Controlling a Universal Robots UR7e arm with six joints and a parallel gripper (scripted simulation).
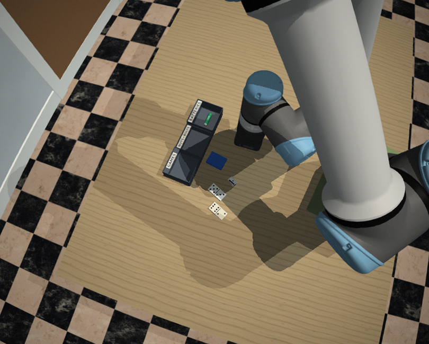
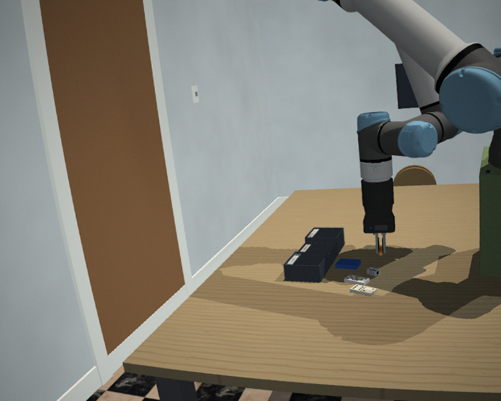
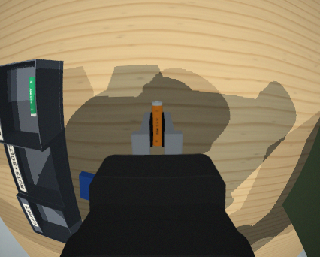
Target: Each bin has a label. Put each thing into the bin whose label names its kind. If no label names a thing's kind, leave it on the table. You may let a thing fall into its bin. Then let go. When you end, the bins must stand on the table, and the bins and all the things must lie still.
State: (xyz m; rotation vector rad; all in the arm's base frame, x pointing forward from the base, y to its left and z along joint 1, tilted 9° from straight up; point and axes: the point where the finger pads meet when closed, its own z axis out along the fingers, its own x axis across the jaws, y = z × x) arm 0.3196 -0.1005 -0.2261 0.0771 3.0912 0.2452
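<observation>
The green battery is 140 mm ahead of my hand, 40 mm to the right of it and 10 mm below it. From my hand the other things lie so: grey metal piece (10 mm ahead, 130 mm to the left, 10 mm below); orange battery (10 mm below); blue flat block (80 mm ahead, 80 mm to the left, 10 mm below).
</observation>
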